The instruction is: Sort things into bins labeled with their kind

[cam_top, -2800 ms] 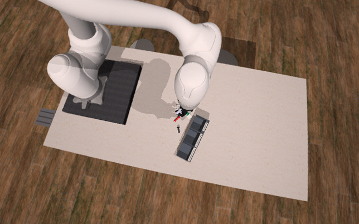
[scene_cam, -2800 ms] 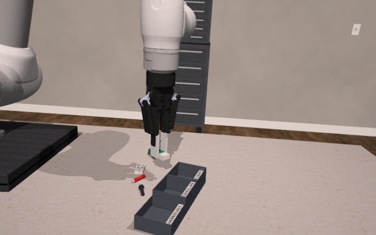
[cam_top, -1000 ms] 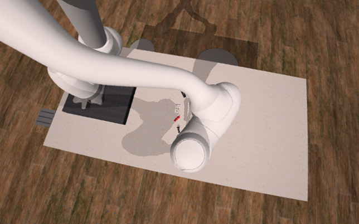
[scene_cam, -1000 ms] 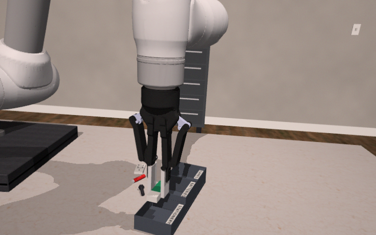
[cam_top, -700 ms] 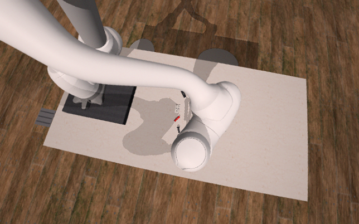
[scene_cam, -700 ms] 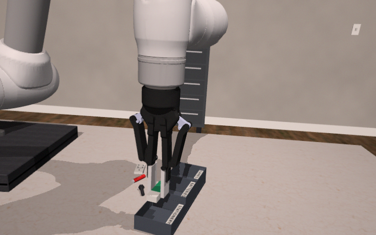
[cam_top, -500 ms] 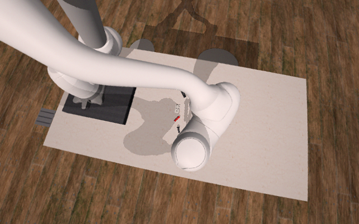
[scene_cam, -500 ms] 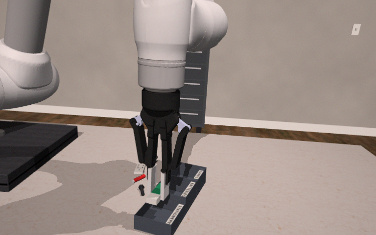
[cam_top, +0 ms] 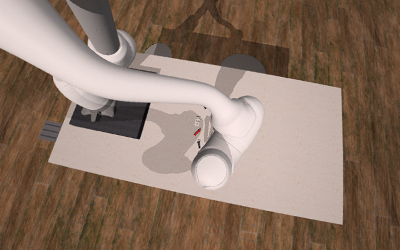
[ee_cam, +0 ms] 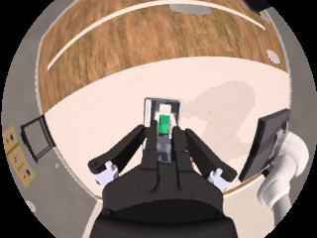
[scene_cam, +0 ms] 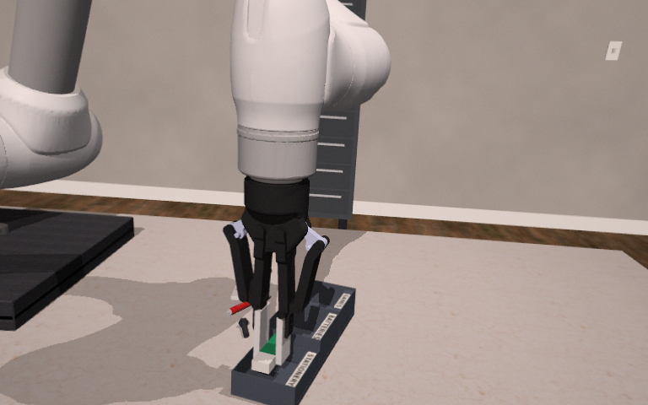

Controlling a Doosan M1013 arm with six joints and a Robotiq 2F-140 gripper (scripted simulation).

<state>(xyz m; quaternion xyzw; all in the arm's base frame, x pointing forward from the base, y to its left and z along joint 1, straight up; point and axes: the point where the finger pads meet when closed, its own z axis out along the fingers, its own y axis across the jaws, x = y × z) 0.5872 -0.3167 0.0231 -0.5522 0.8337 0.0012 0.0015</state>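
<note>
The black battery lies 3 cm behind my hand, 34 cm to the left of it and 6 cm below it. The rest, counted from my hand: red cylinder 6 cm behind, 18 cm to the left, 6 cm below; then white eraser 1 cm to the right, 3 cm below; then small black piece 5 cm behind, 12 cm to the left, 6 cm below.
</note>
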